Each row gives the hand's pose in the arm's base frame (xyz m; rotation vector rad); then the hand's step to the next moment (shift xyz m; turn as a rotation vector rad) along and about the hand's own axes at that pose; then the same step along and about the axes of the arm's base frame.
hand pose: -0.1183 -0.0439 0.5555 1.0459 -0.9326 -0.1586
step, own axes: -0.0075 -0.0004 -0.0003 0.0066 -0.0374 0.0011
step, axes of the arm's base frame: -0.0043 0.0039 -0.0047 0.0146 -0.0239 -0.0257
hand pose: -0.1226 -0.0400 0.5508 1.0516 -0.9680 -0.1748
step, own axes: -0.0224 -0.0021 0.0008 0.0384 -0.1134 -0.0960
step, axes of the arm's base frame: -0.0133 0.0106 -0.0148 0.1290 -0.0177 -0.0813
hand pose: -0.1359 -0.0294 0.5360 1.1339 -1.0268 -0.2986
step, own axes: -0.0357 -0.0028 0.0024 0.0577 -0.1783 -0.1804
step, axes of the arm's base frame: -0.0202 0.0211 -0.0209 0.2248 -0.0082 -0.1306
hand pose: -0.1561 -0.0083 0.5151 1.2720 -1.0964 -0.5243
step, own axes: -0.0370 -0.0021 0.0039 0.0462 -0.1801 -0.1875
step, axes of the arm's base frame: -0.0189 0.0281 -0.0155 0.2264 0.0043 -0.1358
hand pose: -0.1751 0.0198 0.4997 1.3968 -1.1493 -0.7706
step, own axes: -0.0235 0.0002 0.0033 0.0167 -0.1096 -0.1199
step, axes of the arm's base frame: -0.0105 0.0209 -0.0040 0.1396 0.0153 -0.0834
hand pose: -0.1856 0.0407 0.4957 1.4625 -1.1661 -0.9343
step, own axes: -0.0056 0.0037 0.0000 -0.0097 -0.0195 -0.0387
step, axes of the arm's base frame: -0.0020 0.0053 0.0035 0.0384 0.0191 -0.0116
